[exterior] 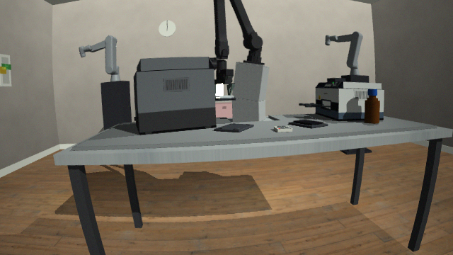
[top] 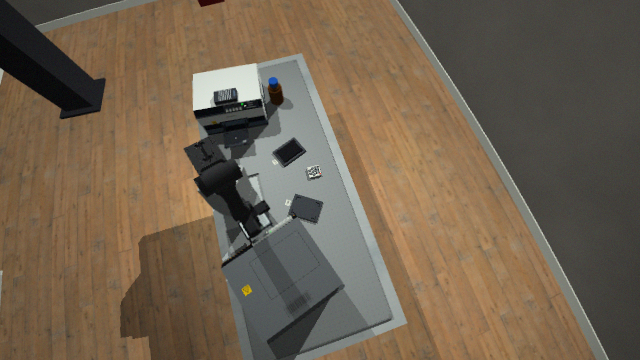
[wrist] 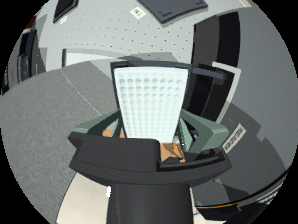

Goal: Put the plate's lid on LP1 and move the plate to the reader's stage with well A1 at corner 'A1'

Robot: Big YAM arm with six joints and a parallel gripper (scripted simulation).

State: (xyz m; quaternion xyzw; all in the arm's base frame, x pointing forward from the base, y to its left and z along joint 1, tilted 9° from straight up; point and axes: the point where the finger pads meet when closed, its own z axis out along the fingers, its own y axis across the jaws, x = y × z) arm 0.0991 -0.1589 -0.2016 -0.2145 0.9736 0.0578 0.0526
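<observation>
My gripper is now right at the lidded plate. Round my hand: brown capped bottle 81 cm to the left, 20 cm ahead, 2 cm below.
</observation>
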